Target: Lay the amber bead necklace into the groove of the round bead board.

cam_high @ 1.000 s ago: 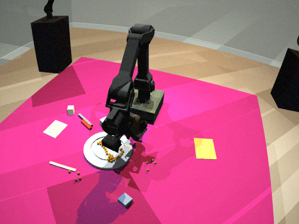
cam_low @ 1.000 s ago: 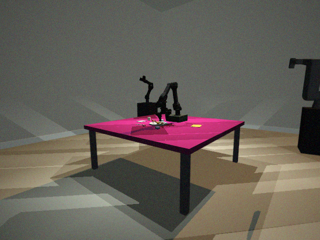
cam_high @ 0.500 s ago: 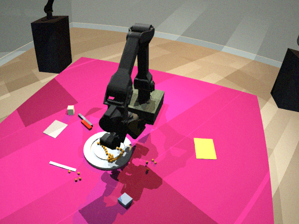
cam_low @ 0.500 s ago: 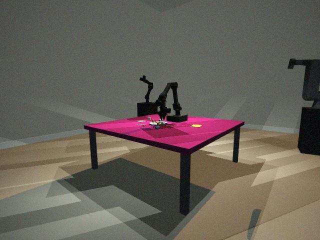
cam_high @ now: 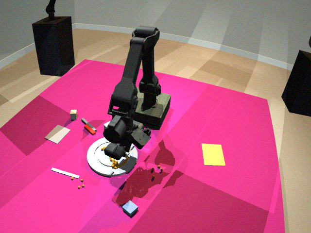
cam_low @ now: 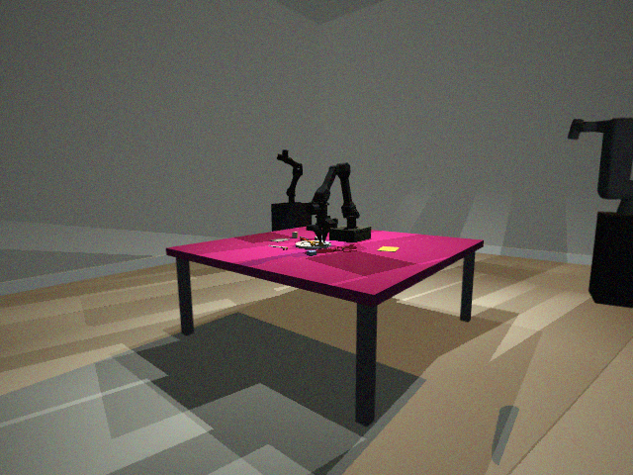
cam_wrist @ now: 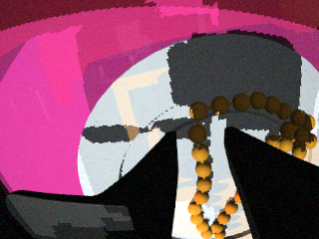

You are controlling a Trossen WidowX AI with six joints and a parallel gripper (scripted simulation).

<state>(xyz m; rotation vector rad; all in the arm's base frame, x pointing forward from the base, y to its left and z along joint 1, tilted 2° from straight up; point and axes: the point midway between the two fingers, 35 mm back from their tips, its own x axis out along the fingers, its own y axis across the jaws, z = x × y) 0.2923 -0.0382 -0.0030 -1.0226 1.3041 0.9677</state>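
The round bead board is 5 cm to the right of my gripper tip and 1 cm below it. Round my gripper tip: white block: 15 cm behind, 11 cm to the right, 1 cm below; blue block: 22 cm ahead, 7 cm to the left, 1 cm below; red-handled tool: 13 cm behind, 20 cm to the right, 2 cm below.
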